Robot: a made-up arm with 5 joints.
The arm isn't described. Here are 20 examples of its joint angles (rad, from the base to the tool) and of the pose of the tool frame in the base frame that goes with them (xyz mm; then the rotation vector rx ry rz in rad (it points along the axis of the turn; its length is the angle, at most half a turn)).
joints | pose
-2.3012 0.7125 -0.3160 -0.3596 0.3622 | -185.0 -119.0 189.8 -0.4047 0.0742 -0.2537
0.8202 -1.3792 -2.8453 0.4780 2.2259 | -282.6 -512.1 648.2 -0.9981 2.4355 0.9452
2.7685 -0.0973 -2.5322 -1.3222 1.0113 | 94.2 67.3 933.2 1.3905 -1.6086 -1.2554
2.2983 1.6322 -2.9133 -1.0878 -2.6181 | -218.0 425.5 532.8 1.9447 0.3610 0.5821
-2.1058 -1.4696 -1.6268 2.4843 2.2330 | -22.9 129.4 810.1 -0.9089 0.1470 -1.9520
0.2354 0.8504 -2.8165 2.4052 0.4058 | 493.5 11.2 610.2 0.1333 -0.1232 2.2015
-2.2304 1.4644 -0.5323 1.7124 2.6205 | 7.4 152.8 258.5 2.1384 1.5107 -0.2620
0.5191 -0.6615 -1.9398 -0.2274 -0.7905 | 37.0 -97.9 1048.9 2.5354 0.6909 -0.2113
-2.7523 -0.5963 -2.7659 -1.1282 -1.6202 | 270.2 185.1 862.5 -0.7507 -1.9934 0.4753
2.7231 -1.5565 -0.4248 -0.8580 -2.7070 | 54.9 95.4 828.2 2.3151 0.8798 0.5314
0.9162 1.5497 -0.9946 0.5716 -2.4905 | 139.2 -37.8 45.3 -1.4578 0.6073 -0.3407
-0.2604 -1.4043 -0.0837 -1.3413 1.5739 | 57.8 -130.2 733.6 -1.6319 -2.5274 -0.4632
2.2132 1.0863 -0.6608 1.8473 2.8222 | 113.0 68.2 223.4 -2.7860 0.4794 1.0770
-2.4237 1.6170 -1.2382 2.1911 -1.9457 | -63.5 35.7 171.0 -0.7852 -2.7864 0.0511
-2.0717 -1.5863 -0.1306 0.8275 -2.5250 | -170.4 -152.9 640.0 0.2978 0.5716 2.7704
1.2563 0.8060 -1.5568 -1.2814 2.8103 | 282.1 396.7 531.1 1.1555 -1.3797 0.2281
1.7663 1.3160 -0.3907 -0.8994 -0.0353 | 87.0 109.0 145.5 -0.2408 0.4524 -2.0397
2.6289 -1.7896 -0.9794 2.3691 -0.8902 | 94.5 43.7 725.9 -0.2940 0.4869 -0.2568
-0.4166 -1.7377 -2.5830 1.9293 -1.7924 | -426.0 88.6 652.6 1.7531 -1.4302 -1.2444
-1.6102 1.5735 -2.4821 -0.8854 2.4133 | -109.2 -534.5 428.7 -1.6775 -1.1161 -1.5059
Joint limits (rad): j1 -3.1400..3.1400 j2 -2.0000..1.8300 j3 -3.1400..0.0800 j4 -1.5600..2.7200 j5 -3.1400..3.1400
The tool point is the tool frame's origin. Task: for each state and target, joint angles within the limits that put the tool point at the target. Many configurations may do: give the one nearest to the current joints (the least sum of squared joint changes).
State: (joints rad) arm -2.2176 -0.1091 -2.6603 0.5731 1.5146
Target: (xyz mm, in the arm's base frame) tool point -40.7 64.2 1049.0
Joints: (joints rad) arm -2.3059 0.2164 -3.1400 -0.0326 1.2157
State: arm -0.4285 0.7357 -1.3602 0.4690 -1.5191
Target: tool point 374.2 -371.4 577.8
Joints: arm -0.6275 0.1585 -1.3314 0.5132 -1.5393
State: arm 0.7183 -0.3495 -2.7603 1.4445 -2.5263
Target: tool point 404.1 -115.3 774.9
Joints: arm 0.0036 0.0921 -2.1539 1.8585 -2.5291
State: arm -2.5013 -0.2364 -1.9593 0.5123 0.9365
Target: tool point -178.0 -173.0 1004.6
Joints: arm -2.1025 -0.4534 -1.7567 0.5789 0.8859
